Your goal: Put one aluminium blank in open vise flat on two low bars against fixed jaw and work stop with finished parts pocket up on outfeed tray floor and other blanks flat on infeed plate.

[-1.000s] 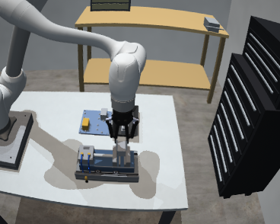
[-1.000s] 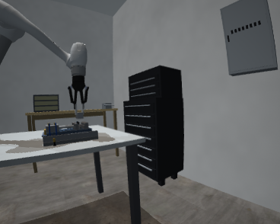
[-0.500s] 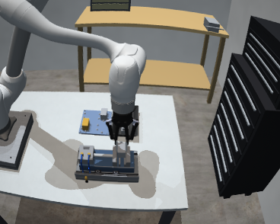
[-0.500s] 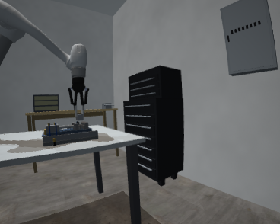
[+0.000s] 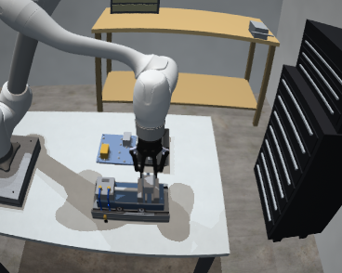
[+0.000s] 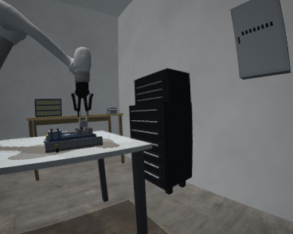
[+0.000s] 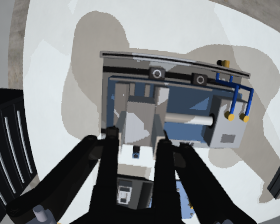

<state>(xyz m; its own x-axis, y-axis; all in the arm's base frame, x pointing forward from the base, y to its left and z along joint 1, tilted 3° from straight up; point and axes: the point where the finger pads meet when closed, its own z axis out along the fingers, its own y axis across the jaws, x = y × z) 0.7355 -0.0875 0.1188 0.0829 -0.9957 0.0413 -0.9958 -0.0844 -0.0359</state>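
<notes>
My gripper is now 4 cm above the aluminium blank. Round my hand: hose block 17 cm behind, 1 cm to the right, 8 cm below; then vise 7 cm behind, 12 cm below; then work stop 5 cm to the left, 7 cm below.
</notes>
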